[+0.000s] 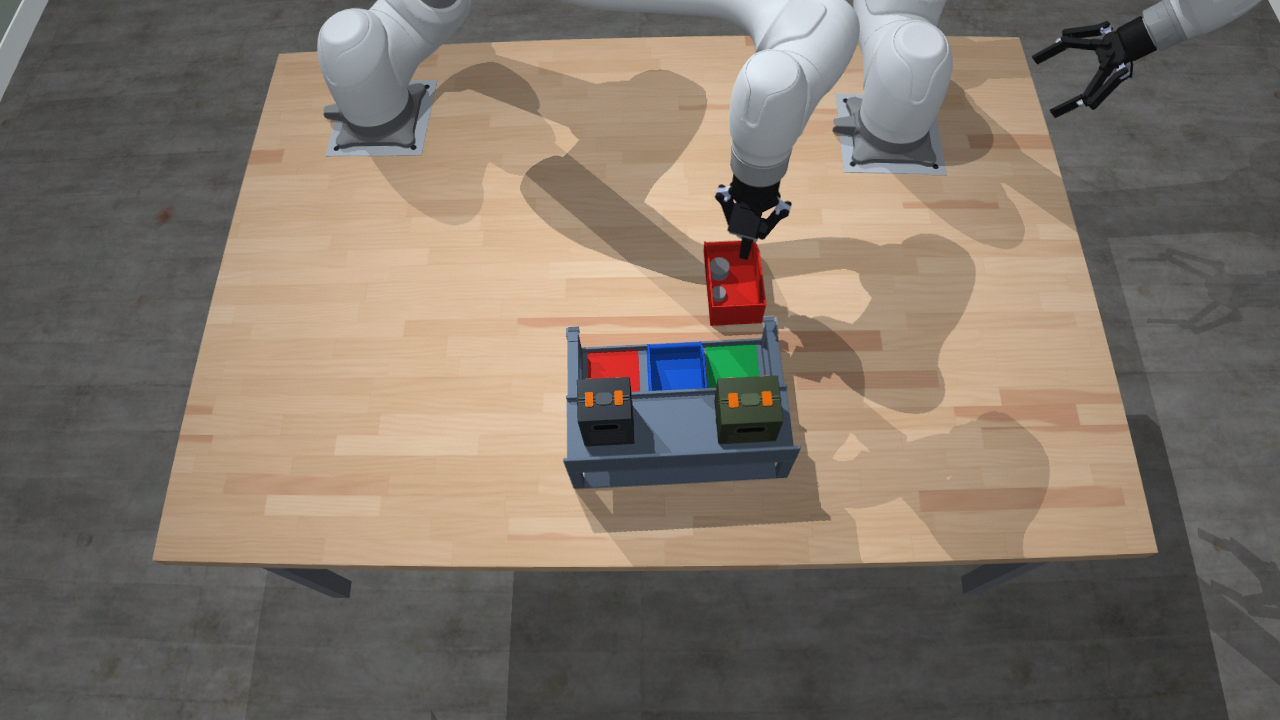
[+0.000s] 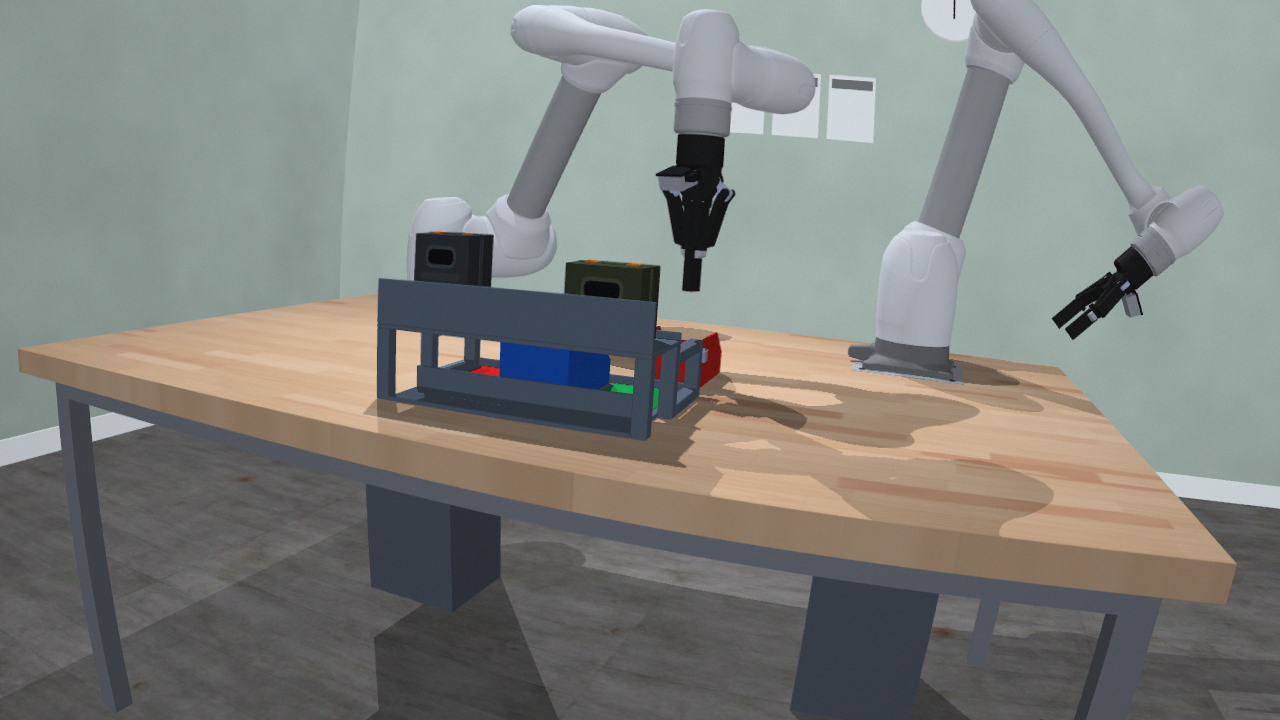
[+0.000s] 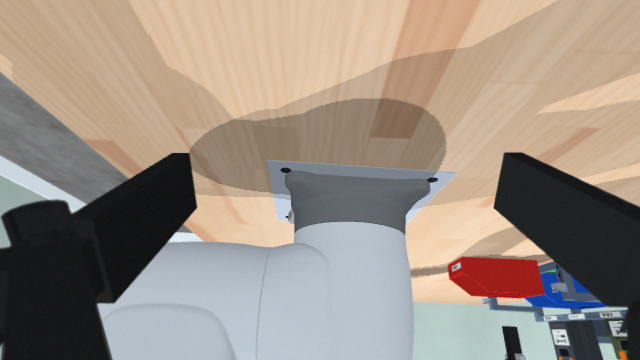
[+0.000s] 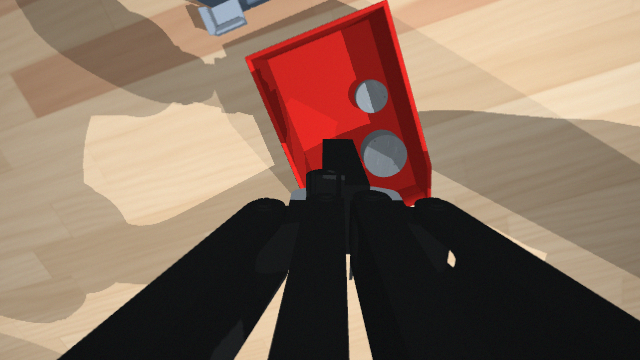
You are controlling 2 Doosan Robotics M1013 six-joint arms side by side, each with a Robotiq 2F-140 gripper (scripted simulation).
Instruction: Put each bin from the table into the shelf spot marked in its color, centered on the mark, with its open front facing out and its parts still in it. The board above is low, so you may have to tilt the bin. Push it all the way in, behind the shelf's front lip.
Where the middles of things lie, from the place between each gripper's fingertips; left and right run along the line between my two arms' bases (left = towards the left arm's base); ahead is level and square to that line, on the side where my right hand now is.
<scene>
I see my right gripper [image 2: 690,291] 1 cm past the red bin [image 1: 744,285], 1 cm to the left of it and 14 cm above it. From my right hand the other things lie so: blue bin [image 2: 581,369] 22 cm ahead, 11 cm to the right, 13 cm below.
Right now my left hand [image 1: 1043,86] is 66 cm to the left of the red bin, 47 cm short of it and 8 cm above it. From my left hand the other things lie so: blue bin 76 cm to the right, 70 cm ahead, 8 cm below.
</scene>
